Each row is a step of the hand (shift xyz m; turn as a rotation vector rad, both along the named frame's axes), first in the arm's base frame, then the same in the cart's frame.
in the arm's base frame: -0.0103 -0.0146 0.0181 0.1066 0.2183 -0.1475
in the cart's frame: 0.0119 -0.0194 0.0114 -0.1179 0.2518 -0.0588
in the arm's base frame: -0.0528 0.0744 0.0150 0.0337 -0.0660 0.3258
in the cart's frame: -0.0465 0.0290 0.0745 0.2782 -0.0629 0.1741
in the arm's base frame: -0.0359 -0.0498 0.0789 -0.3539 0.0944 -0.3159
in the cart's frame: 0.0526 -0.0680 0.0509 -0.4729 -0.0986 0.0245
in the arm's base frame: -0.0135 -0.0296 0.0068 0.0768 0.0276 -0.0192
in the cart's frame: 0.0070 -0.0324 -0.0016 0.0227 0.0682 -0.0431
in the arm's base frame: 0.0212 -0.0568 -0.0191 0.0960 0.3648 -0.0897
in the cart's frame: 0.0185 -0.0324 -0.0514 -0.1331 0.3600 0.0551
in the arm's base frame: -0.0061 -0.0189 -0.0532 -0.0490 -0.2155 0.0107
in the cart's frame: -0.0355 -0.0142 -0.0419 0.0527 -0.2045 -0.0659
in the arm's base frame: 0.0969 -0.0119 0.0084 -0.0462 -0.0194 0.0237
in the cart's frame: 0.0683 0.0452 -0.0538 -0.0039 -0.0444 0.0330
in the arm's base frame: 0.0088 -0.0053 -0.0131 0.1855 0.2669 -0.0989
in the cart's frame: -0.0023 0.0019 -0.0164 -0.0523 0.3324 -0.0468
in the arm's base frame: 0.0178 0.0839 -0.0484 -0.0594 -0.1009 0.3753
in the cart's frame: -0.0532 0.0828 -0.0040 0.2701 -0.1490 0.2437
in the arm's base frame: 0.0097 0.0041 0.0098 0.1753 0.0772 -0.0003
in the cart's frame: 0.0115 0.0080 0.0032 0.0783 0.1635 -0.0619
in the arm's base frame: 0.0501 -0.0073 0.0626 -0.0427 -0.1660 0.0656
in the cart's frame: 0.0778 0.0173 0.0116 0.0790 -0.1654 -0.0086
